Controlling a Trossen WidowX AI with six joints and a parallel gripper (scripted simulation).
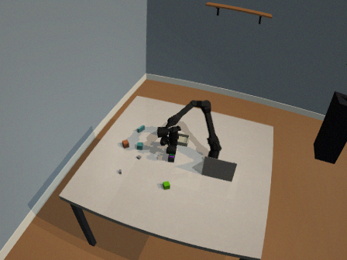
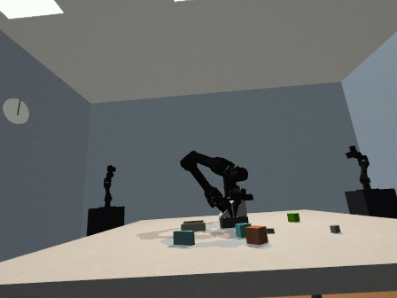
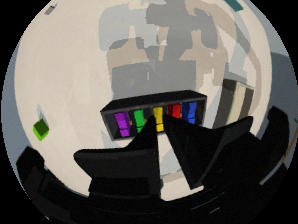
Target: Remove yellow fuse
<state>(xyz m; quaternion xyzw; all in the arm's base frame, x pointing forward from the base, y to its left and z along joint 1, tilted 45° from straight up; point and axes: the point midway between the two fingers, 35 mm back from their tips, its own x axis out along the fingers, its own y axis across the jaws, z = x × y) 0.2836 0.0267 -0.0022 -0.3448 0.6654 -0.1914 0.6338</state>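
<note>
My gripper tip is now 10 mm above the yellow fuse. Round my gripper tip: green cube (70 mm behind, 280 mm to the left, 20 mm below); then grey tray (10 mm ahead, 180 mm to the right, 30 mm below); then orange cube (350 mm ahead, 40 mm to the left, 10 mm below).
</note>
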